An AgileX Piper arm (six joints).
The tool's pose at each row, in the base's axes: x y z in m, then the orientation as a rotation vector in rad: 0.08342, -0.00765, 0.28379, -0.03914, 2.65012, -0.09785; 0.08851, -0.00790, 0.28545, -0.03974, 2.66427, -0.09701; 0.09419, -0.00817, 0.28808, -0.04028, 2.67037, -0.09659; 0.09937, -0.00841, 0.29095, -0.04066, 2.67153, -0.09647; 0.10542, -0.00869, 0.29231, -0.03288, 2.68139, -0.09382; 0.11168, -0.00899, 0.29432, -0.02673, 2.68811, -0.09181; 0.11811, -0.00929, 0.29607, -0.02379, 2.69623, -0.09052; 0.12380, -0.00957, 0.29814, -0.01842, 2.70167, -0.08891; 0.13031, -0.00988, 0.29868, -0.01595, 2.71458, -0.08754; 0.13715, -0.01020, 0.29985, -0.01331, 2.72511, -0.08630; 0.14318, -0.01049, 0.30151, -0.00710, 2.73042, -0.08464; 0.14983, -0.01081, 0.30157, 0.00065, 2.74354, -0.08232; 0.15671, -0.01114, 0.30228, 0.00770, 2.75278, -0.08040
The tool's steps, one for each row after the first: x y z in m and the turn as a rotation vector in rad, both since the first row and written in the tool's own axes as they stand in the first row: -0.00526, -0.00043, 0.00095, -0.00124, 0.01409, -0.00056; -0.01149, -0.00096, 0.00133, -0.00186, 0.02016, -0.00099; -0.01739, -0.00147, 0.00125, -0.00206, 0.02131, -0.00126; -0.02335, -0.00192, 0.00292, -0.00292, 0.03116, 0.00450; -0.02981, -0.00243, 0.00412, -0.00351, 0.03790, 0.00903; -0.03629, -0.00293, 0.00562, -0.00420, 0.04601, 0.01114; -0.04226, -0.00343, 0.00650, -0.00459, 0.05149, 0.01505; -0.04825, -0.00385, 0.00911, -0.00559, 0.06439, 0.01670; -0.05481, -0.00433, 0.01132, -0.00638, 0.07491, 0.01849; -0.06090, -0.00481, 0.01271, -0.00665, 0.08030, 0.02297; -0.06678, -0.00520, 0.01581, -0.00739, 0.09351, 0.02839; -0.07317, -0.00565, 0.01845, -0.00783, 0.10286, 0.03333
